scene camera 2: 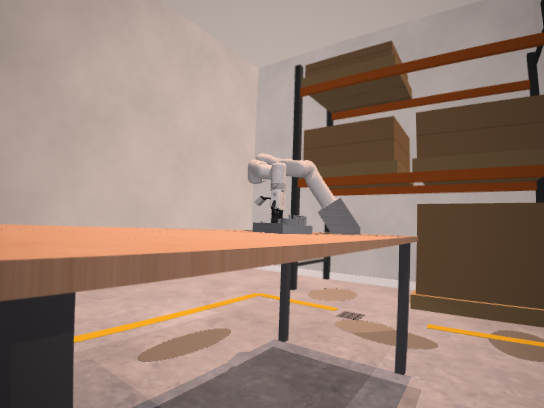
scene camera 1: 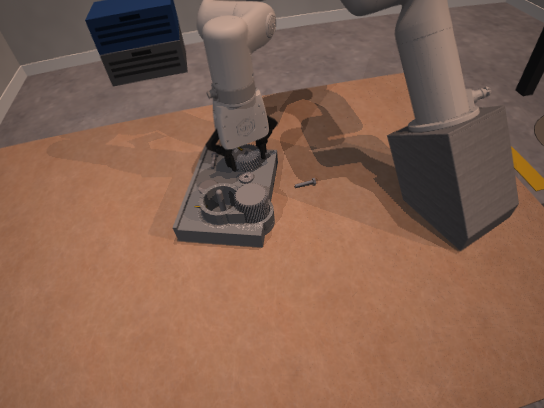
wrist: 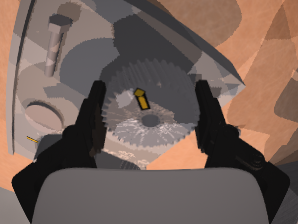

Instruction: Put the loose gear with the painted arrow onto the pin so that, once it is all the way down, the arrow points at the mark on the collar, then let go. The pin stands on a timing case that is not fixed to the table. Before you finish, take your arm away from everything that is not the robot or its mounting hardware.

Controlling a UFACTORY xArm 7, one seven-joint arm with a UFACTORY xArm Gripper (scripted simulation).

Note:
The pictures show: my gripper, a gear and a grey timing case.

